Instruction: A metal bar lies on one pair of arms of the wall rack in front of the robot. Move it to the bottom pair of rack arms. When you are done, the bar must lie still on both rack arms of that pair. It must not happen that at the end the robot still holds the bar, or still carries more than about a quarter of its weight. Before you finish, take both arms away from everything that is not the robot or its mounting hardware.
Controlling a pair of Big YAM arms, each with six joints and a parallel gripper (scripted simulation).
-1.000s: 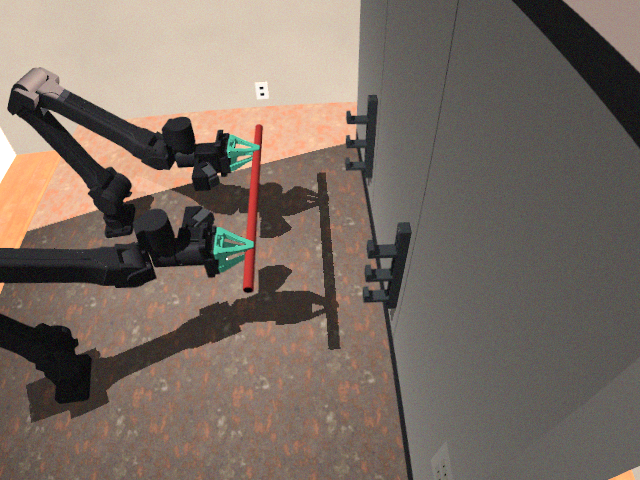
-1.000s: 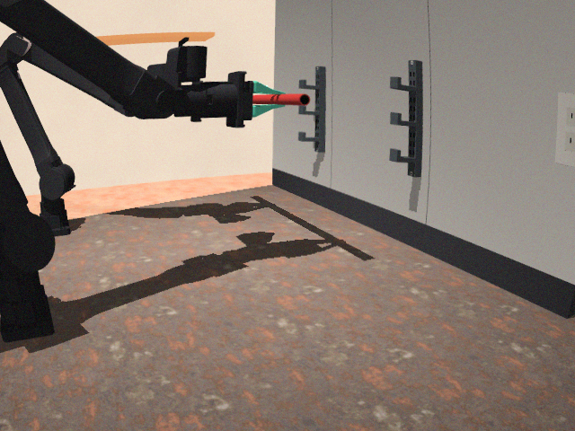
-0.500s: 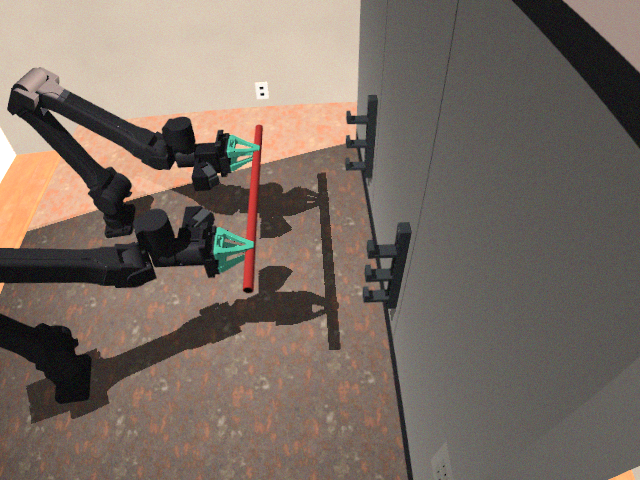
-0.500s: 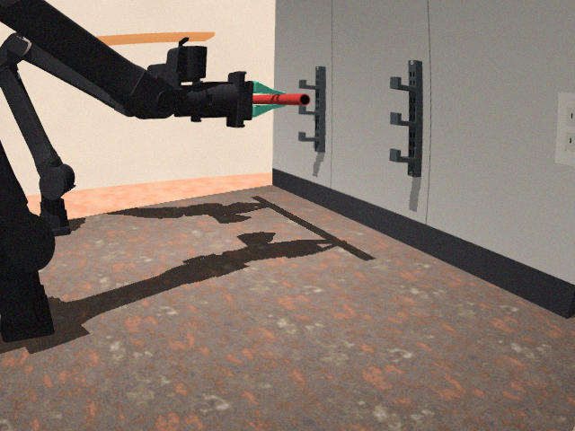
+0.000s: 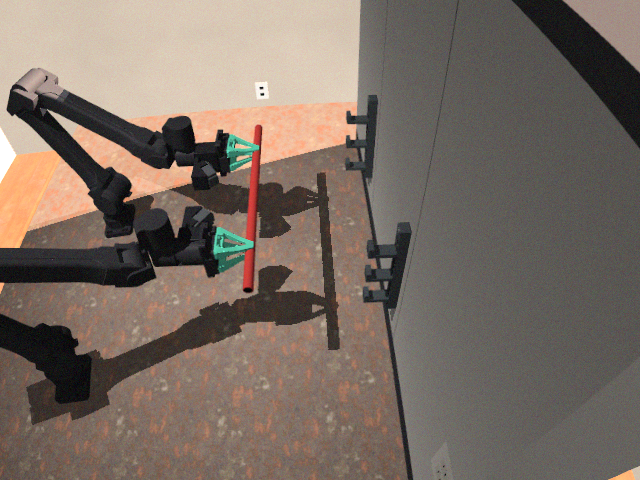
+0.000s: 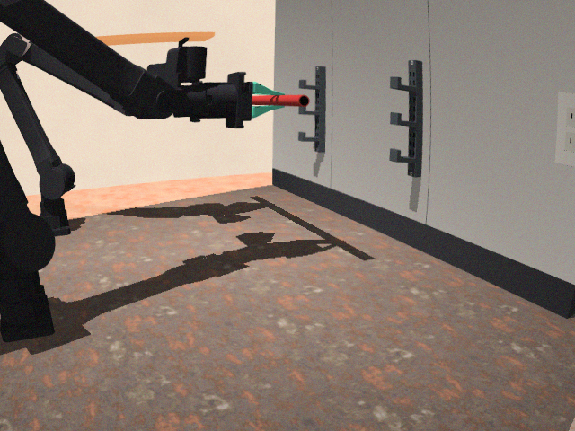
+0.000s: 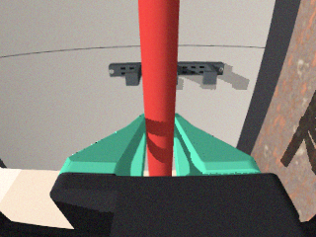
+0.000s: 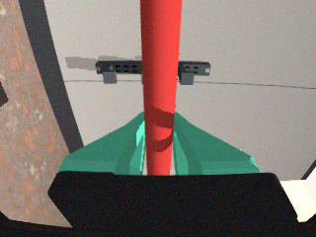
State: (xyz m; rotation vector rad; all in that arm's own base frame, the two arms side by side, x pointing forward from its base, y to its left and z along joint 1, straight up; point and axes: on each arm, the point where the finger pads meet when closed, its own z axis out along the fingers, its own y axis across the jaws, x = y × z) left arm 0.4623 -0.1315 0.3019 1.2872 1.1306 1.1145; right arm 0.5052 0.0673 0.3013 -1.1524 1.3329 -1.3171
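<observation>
The red metal bar lies 15 cm to the left of my right hand. Also, from my right hand: grey wall: 44 cm ahead, 15 cm above, 12 cm to the left; dark baseboard: 29 cm ahead, 27 cm below, 11 cm to the left.
Right now the red metal bar is 150 mm to the right of my left hand. From my left hand the other things lie so: grey wall: 450 mm ahead, 180 mm to the right, 150 mm above; dark baseboard: 300 mm ahead, 270 mm below, 190 mm to the right.
</observation>
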